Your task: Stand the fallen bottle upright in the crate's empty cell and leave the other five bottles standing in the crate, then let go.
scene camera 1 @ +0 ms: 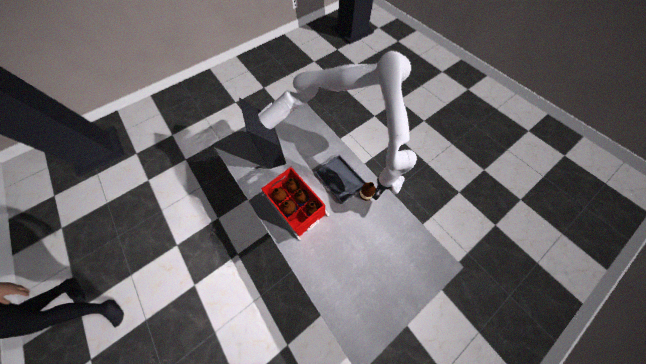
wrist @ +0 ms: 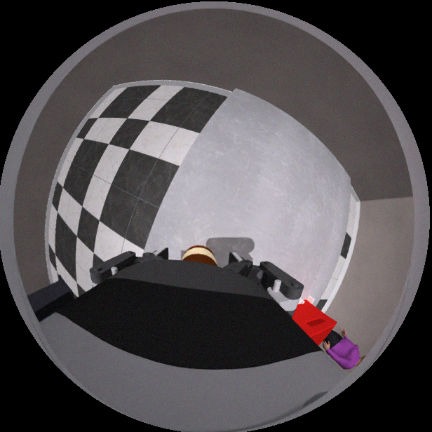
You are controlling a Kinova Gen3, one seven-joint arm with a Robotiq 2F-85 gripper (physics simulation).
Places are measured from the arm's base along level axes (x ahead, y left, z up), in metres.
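Pixels of known places: gripper, fingertip midpoint: [scene camera 1: 378, 191]; arm's base, origin of the base link: [scene camera 1: 265, 121].
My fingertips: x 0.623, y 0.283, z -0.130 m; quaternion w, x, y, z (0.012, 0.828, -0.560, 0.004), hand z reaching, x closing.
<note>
Ahead of a thing's pixels: the offset from my fingertips to its top centre. "spot": to the spot under its first point. Level surfaces: height alone.
The fallen brown bottle @[dx -0.044, dy -0.018, dz +0.033 m] [scene camera 1: 367, 190] [wrist: 198, 254] lies on its side on the grey table top @[dz -0.122 m] [scene camera 1: 370, 266], right of the red crate @[spot: dx -0.247, dy -0.475, dz +0.053 m] [scene camera 1: 272, 201] [wrist: 313, 322]. My gripper [scene camera 1: 377, 191] [wrist: 199, 264] is open, low at the table's right edge, with its fingers spread on either side of the bottle; nothing is gripped. In the wrist view only the bottle's end shows above the gripper body. The crate holds five brown bottles @[dx -0.205, dy -0.425, dz +0.041 m] [scene camera 1: 289, 206] standing upright. One cell at the crate's near end @[spot: dx -0.123, dy -0.416, dz -0.114 m] [scene camera 1: 300, 222] is empty.
A dark flat tray @[spot: dx -0.216, dy -0.087, dz -0.117 m] [scene camera 1: 338, 178] lies between the crate and the fallen bottle. A dark upright panel [scene camera 1: 259, 131] stands behind the crate. A person's legs [scene camera 1: 53, 308] show on the checkered floor at far left; the person also appears in the wrist view [wrist: 343, 351].
</note>
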